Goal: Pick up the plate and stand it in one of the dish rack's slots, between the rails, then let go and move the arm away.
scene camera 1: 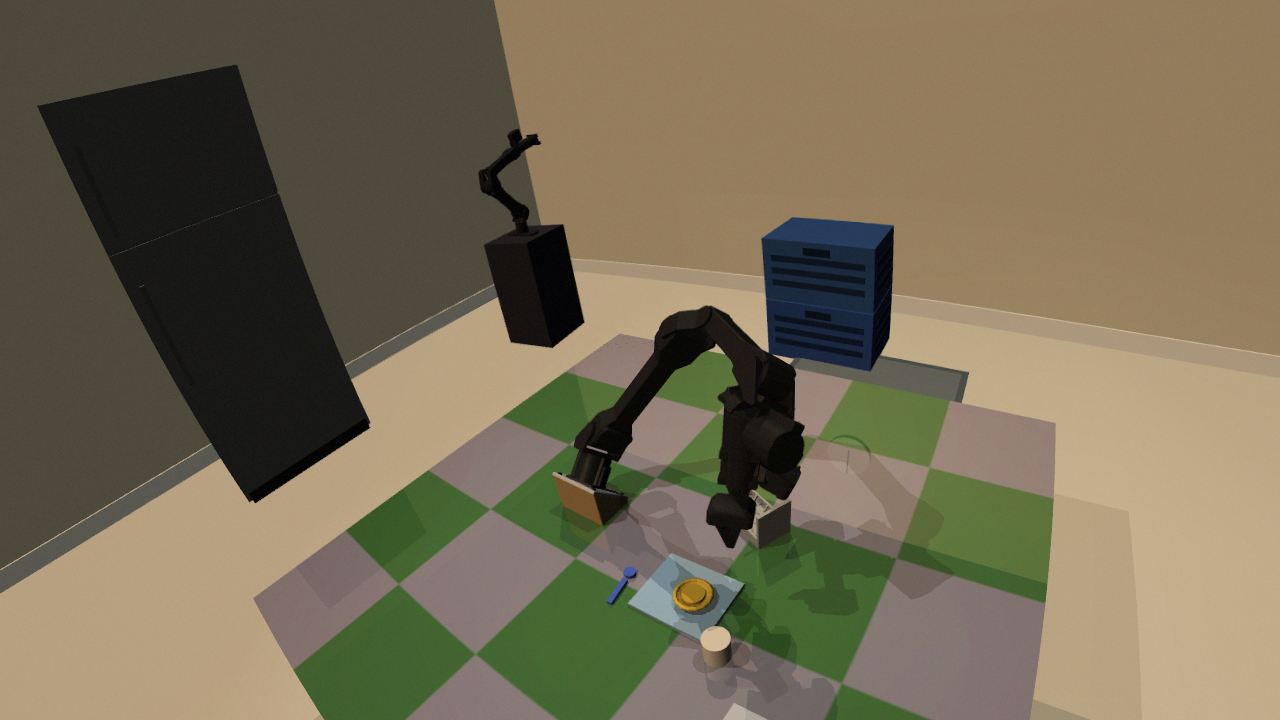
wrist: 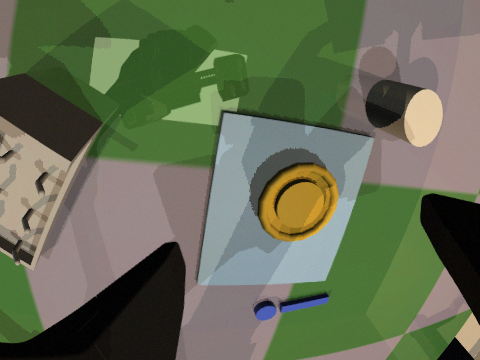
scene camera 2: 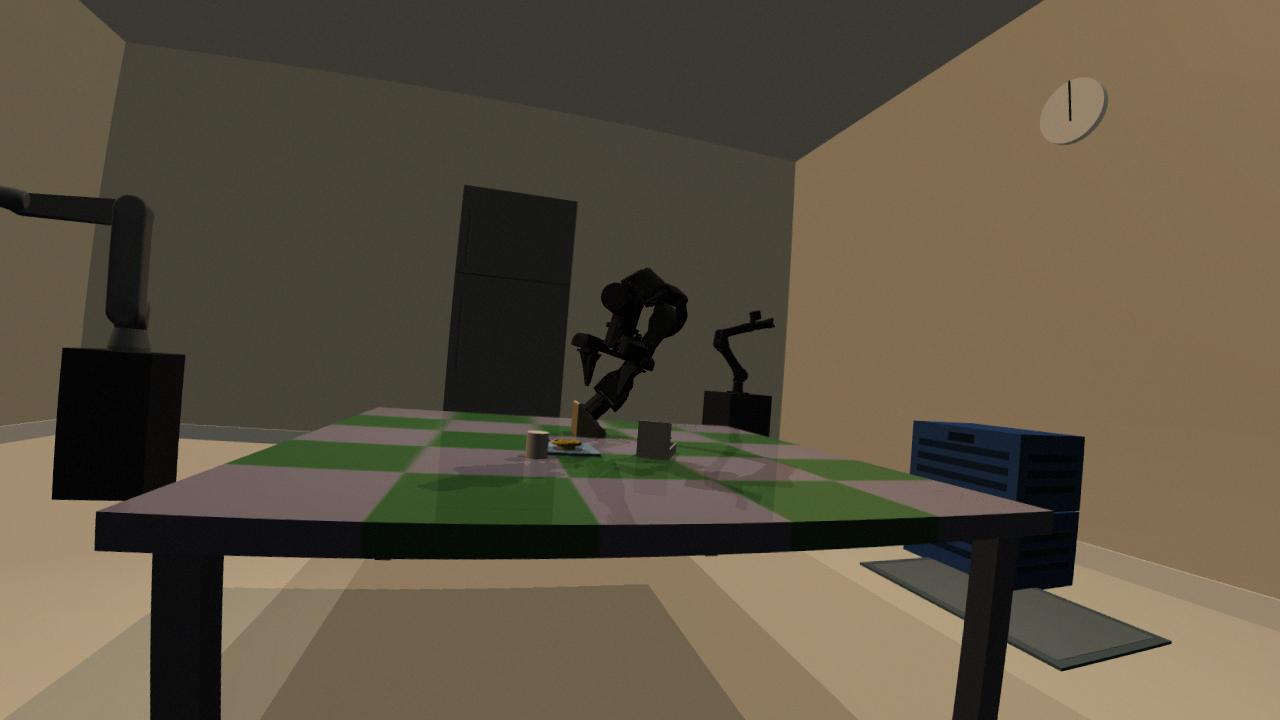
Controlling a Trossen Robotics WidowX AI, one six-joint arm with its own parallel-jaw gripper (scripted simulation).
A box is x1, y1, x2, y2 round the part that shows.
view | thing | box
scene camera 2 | my gripper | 571, 317, 655, 395
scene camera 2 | beige dish rack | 636, 420, 676, 459
